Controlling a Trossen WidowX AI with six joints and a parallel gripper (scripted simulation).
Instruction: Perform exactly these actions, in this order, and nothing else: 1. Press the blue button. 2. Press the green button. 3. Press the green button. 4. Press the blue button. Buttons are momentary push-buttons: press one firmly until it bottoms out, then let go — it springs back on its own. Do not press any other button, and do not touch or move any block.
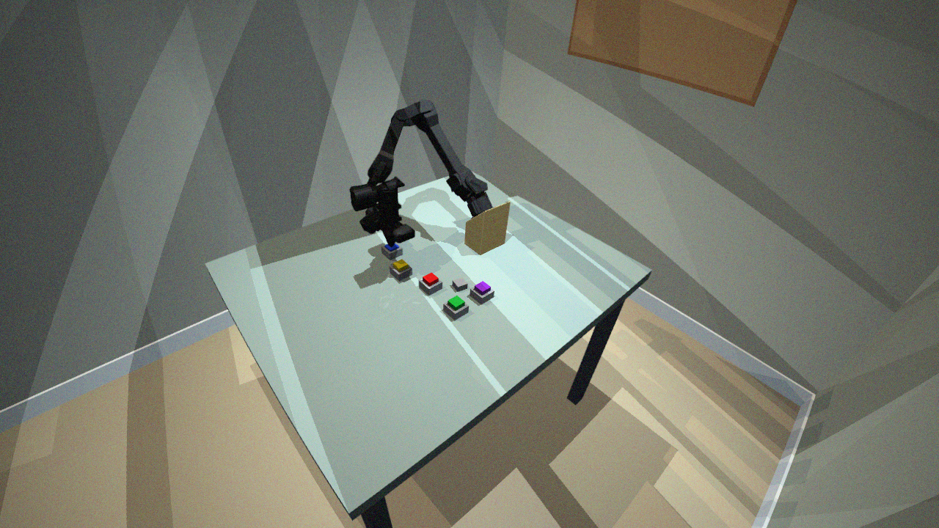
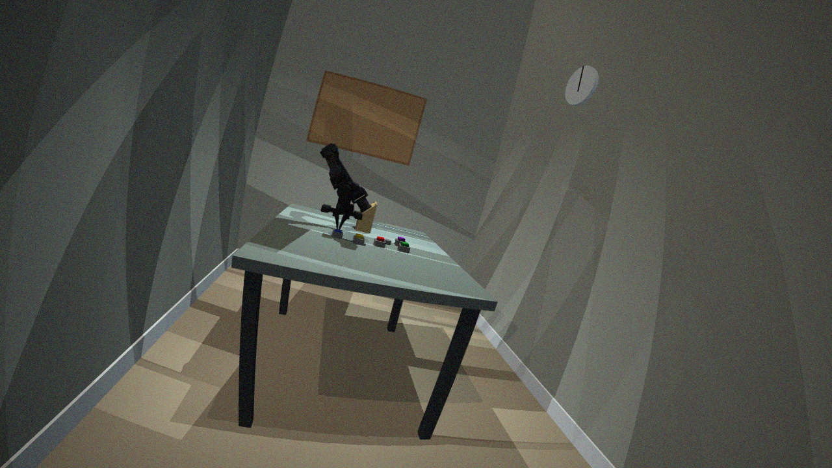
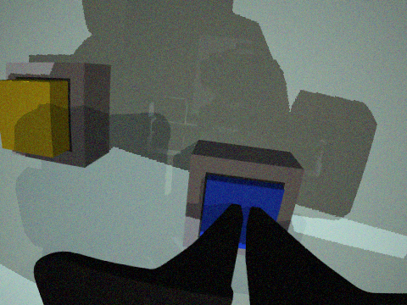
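Now: gripper tip 1 cm above the blue button. From my gripper tip the other things lie so: red button 20 cm to the left; then small grey block 25 cm to the left, 7 cm behind, 2 cm below; then yellow button 10 cm to the left, 3 cm ahead.
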